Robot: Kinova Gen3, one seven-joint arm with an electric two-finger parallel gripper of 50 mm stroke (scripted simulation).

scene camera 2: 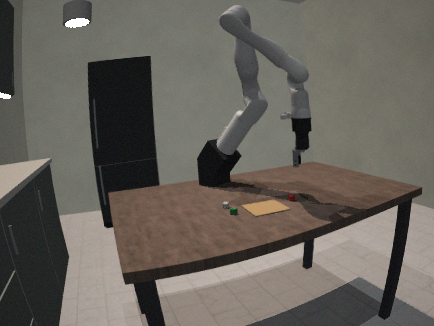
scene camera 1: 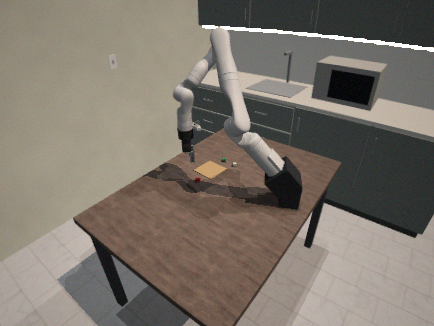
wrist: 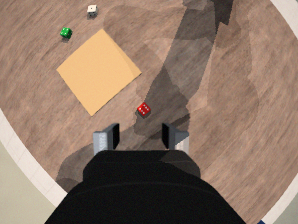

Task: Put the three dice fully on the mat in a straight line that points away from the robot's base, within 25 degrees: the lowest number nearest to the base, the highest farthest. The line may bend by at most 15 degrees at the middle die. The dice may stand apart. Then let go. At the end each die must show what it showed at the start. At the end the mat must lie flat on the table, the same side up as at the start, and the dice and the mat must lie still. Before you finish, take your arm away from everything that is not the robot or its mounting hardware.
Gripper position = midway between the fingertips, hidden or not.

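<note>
You'd see my gripper here (wrist: 140, 132), and there's a tan mat (wrist: 98, 70) as well.
</note>
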